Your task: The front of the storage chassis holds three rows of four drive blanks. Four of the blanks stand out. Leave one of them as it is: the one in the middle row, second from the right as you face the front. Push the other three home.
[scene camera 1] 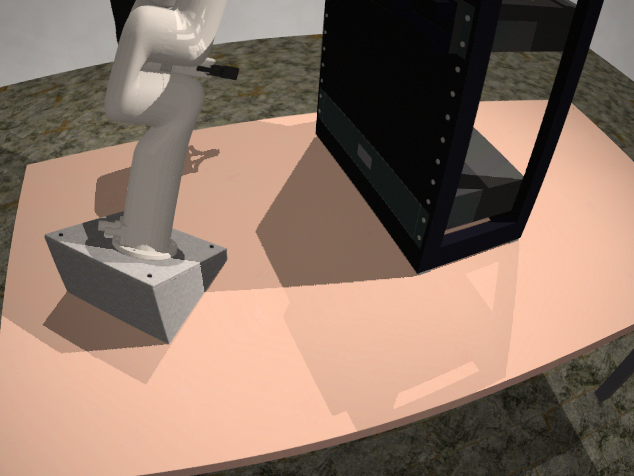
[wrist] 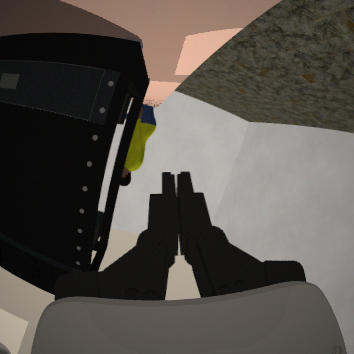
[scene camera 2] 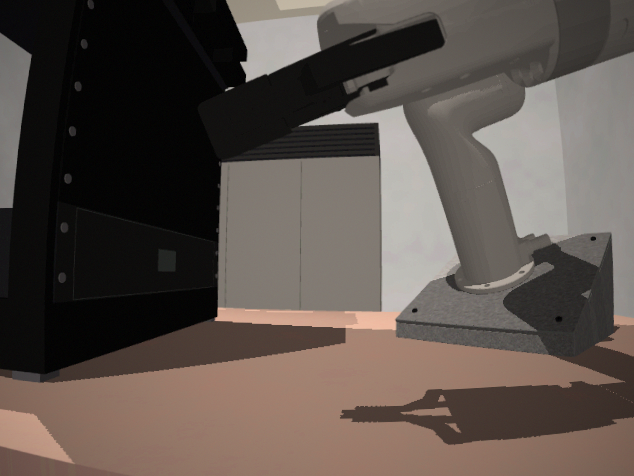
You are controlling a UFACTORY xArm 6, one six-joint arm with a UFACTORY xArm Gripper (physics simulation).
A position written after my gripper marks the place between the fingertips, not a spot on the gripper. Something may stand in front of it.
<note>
I see my gripper (scene camera 2: pixel 211 133) and a black rack (scene camera 2: pixel 117 190).
The black rack is seen too in scene camera 1 (scene camera 1: pixel 398 96) and in the wrist view (wrist: pixel 60 159). My gripper is seen too in scene camera 1 (scene camera 1: pixel 237 74) and in the wrist view (wrist: pixel 174 190).
</note>
